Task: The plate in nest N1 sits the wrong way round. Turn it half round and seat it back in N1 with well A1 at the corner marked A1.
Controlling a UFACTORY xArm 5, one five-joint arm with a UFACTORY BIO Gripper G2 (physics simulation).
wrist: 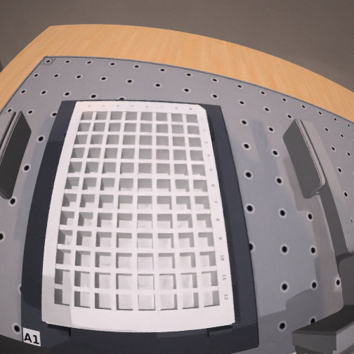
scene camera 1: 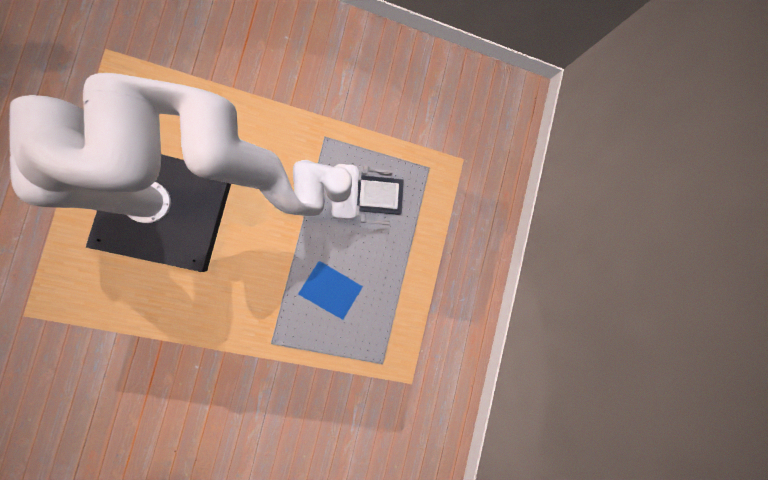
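Note:
The white multi-well plate (scene camera 1: 378, 193) (wrist: 145, 195) lies in the dark nest N1 (scene camera 1: 400, 198) (wrist: 239, 240). In the wrist view, its column numbers run from small ones at the far end to 12 at the near end, along the right edge. A cut corner shows at its far right. The nest's white A1 label (wrist: 31, 338) is at the near left corner, diagonally opposite the plate's low-number right corner. My gripper (scene camera 1: 377, 198) (wrist: 160, 157) is open and empty, with one finger to each side of the plate and nest, apart from both. Its height above them is hard to tell.
A grey perforated board (scene camera 1: 339, 333) (wrist: 285, 225) carries the nest and lies on the wooden table (scene camera 1: 254, 316) (wrist: 150, 45). A blue rectangle (scene camera 1: 331, 289) lies on the board, apart from the nest. The arm's black base plate (scene camera 1: 186, 237) is on the table at the left.

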